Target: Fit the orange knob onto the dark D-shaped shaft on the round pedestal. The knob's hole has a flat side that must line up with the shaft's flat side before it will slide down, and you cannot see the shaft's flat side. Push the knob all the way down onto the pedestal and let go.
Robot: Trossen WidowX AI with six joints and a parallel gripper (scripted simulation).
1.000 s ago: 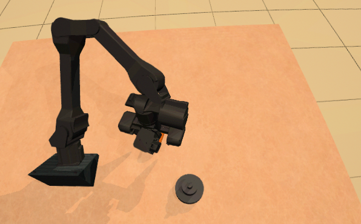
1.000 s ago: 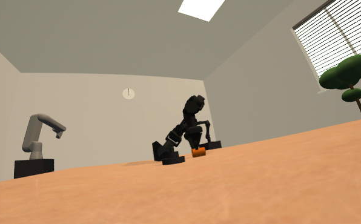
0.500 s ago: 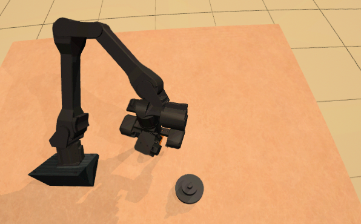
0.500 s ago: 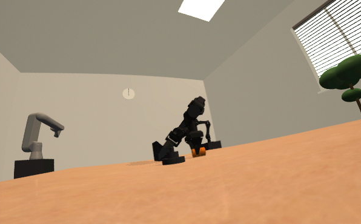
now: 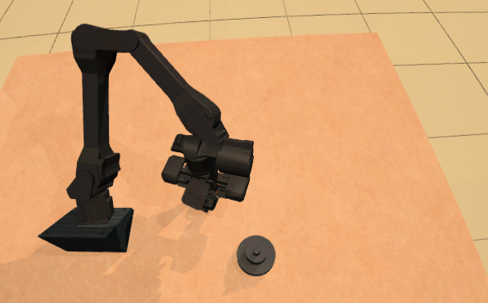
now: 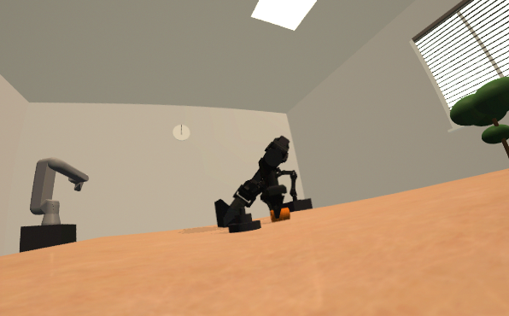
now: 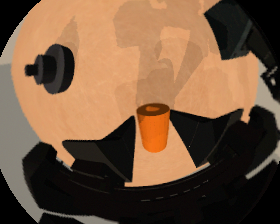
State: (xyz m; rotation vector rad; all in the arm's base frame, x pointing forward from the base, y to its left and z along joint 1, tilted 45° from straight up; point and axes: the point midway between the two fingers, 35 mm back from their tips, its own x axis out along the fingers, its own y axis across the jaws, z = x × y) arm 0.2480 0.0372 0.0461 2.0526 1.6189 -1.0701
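Right now the orange knob is 1 cm ahead of my gripper tip, 1 cm to the left of it and 1 cm above it. Also, from my gripper tip: dark round pedestal: 10 cm ahead, 16 cm to the right, 2 cm above.
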